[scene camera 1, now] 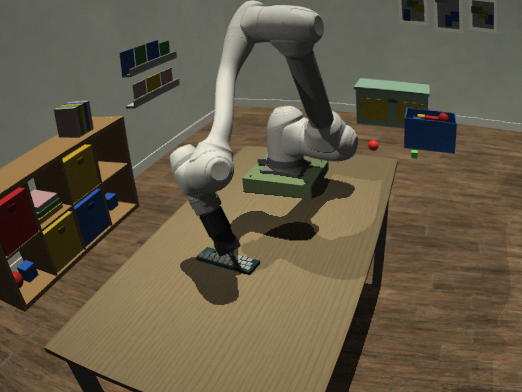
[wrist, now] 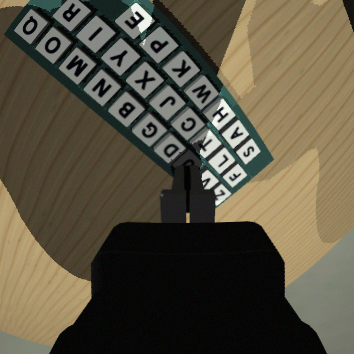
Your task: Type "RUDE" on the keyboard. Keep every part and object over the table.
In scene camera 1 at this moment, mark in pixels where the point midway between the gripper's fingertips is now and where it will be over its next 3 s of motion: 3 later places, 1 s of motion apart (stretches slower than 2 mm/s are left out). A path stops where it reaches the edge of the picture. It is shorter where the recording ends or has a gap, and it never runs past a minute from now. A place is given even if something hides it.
The gripper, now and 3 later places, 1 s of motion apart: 237, 266; 231, 262; 231, 262; 219, 250
